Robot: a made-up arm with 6 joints.
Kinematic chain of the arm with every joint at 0, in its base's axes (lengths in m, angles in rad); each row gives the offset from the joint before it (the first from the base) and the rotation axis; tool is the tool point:
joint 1: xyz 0 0 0.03 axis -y
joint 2: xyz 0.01 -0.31 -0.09 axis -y
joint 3: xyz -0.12 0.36 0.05 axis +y
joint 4: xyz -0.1 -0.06 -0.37 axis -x
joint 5: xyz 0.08 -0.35 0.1 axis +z
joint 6: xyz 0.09 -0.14 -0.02 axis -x
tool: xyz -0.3 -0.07 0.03
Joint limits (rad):
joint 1: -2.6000..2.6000
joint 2: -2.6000..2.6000
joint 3: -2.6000..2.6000
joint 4: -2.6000..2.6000
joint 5: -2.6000..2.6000
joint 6: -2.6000..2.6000
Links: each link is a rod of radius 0.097 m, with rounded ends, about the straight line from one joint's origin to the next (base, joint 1, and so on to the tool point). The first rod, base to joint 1, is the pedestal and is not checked.
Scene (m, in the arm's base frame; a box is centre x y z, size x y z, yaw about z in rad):
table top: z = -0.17
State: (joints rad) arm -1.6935 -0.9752 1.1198 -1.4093 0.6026 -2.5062
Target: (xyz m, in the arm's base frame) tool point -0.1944 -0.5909 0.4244
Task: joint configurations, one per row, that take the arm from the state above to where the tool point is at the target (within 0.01 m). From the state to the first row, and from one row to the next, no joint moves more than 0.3 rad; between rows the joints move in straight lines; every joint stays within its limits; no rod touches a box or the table.
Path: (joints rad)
1: -1.5921 -0.9203 1.0141 -1.1392 0.6791 -2.5063
2: -1.4906 -0.8653 0.9084 -0.8691 0.7556 -2.5064
3: -1.3892 -0.8104 0.8027 -0.5991 0.8321 -2.5066
4: -1.2877 -0.7554 0.6969 -0.3290 0.9086 -2.5067
5: -1.1863 -0.7005 0.5912 -0.0589 0.9851 -2.5068

